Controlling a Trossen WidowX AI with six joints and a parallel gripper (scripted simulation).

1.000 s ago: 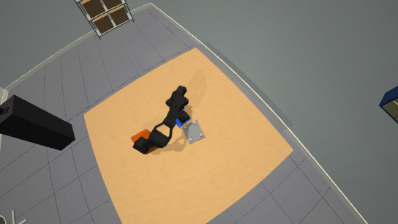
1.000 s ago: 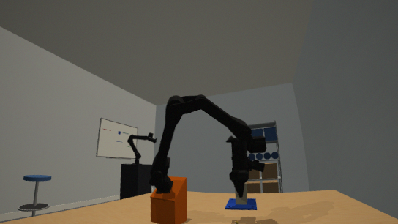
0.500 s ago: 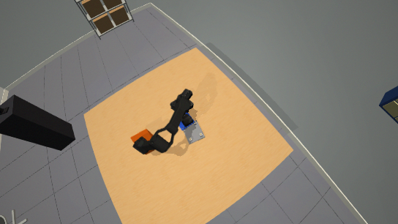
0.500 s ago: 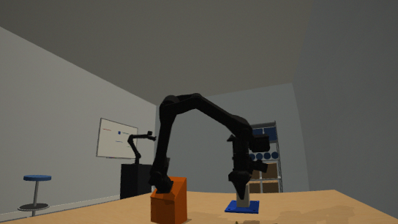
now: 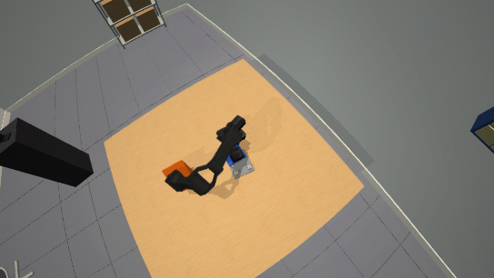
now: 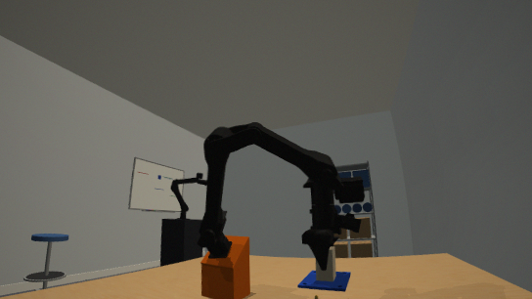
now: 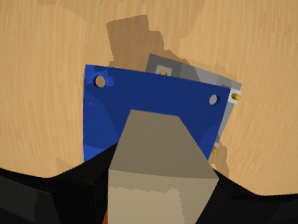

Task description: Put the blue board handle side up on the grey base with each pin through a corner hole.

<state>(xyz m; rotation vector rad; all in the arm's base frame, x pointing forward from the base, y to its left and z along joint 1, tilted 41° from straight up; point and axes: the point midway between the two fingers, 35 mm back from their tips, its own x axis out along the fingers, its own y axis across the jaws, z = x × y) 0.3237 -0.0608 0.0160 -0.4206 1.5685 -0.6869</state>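
The grey base is 5 cm to the right of my gripper tip and 11 cm below it. From my gripper tip the other things lie so: blue board: 1 cm below.
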